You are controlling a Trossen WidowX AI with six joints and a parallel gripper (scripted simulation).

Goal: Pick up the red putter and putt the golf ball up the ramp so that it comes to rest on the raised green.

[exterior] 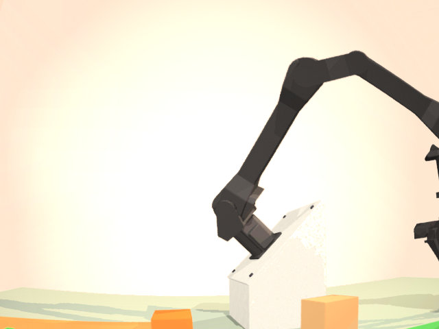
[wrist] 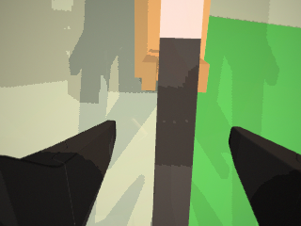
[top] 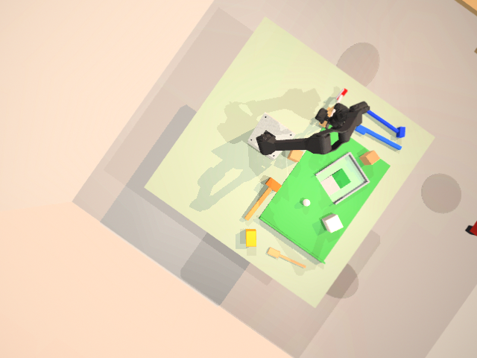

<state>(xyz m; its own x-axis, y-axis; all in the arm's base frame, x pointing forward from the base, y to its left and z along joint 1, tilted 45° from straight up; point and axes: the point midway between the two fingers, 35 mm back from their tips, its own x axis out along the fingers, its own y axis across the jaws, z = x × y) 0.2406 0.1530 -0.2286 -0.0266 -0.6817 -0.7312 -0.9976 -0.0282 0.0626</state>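
My gripper tip is 10 mm past the red putter and 120 mm to the right of it. Round my gripper tip: white golf ball: 170 mm ahead, 430 mm to the right, 40 mm below; then green mat: 240 mm ahead, 310 mm to the right, 60 mm below; then white cube: 370 mm ahead, 450 mm to the right, 40 mm below.
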